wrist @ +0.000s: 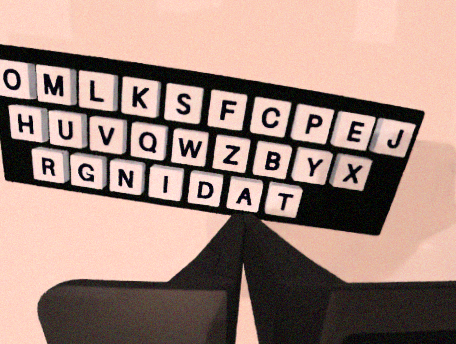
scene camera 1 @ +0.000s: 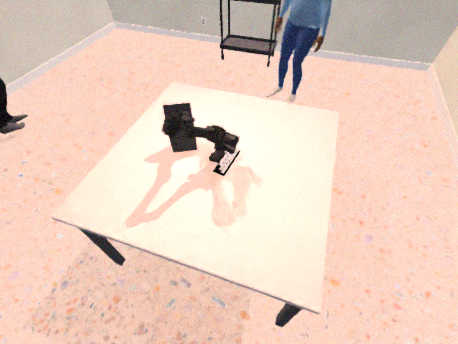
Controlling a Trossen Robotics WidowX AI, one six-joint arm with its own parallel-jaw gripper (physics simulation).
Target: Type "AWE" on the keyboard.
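Places are measured from the arm's base along level axes (x right, y ahead, z up), in millimetres.
Pixels of known places: gripper, fingertip midpoint: (wrist: pixel 241 223) (scene camera 1: pixel 221 158).
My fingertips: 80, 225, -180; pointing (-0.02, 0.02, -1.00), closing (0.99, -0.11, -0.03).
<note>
Ahead of a thing's pixels: the offset from my fingertips to its top centre, as dx, dy, dz. "spot": to the spot under its first point. Level surfaces: height alone.
The black keyboard {spot: +76, +2, -26} (scene camera 1: pixel 218 171) (wrist: pixel 340 215) with white letter keys lies on the table, partly behind the arm in the scene view. In the wrist view the A key {+2, +4, -20} (wrist: pixel 244 195) is in the bottom row between D and T. The W key {-22, +30, -20} (wrist: pixel 190 148) is in the middle row between Q and Z. The E key {+56, +32, -20} (wrist: pixel 354 132) is in the top row between P and J. My gripper (wrist: pixel 241 223) is shut with nothing between its fingers. Its tips appear at the lower edge of the A key; whether they touch it cannot be told.
The arm's black base plate (scene camera 1: pixel 185 145) is on the white table {dz -38} (scene camera 1: pixel 280 215). A person in blue (scene camera 1: pixel 300 45) stands behind the table, beside a dark shelf cart (scene camera 1: pixel 248 45). Part of another person in black (scene camera 1: pixel 6 112) shows at the left edge.
</note>
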